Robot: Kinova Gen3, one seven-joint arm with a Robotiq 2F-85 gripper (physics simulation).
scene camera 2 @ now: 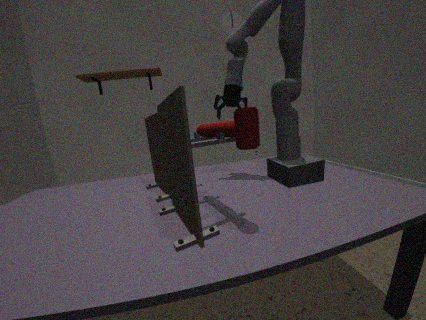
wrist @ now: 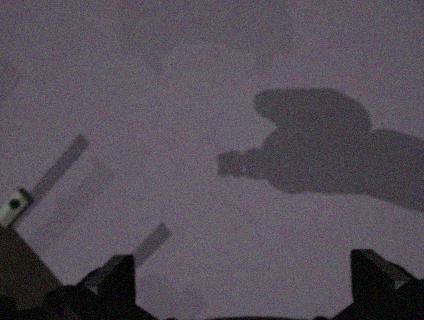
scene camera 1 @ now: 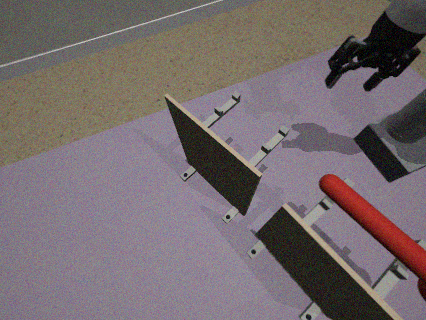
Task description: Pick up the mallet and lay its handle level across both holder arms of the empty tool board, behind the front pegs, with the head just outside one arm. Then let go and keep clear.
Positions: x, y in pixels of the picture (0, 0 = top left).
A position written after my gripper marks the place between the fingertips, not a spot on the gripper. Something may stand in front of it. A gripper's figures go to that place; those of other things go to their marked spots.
Labels:
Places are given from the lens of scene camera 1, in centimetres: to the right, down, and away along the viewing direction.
my gripper (scene camera 1: 346, 87): 29, -16, 50
red mallet (scene camera 1: 398, 243): 30, 14, 37
tool board (scene camera 1: 236, 179): 5, 4, 47

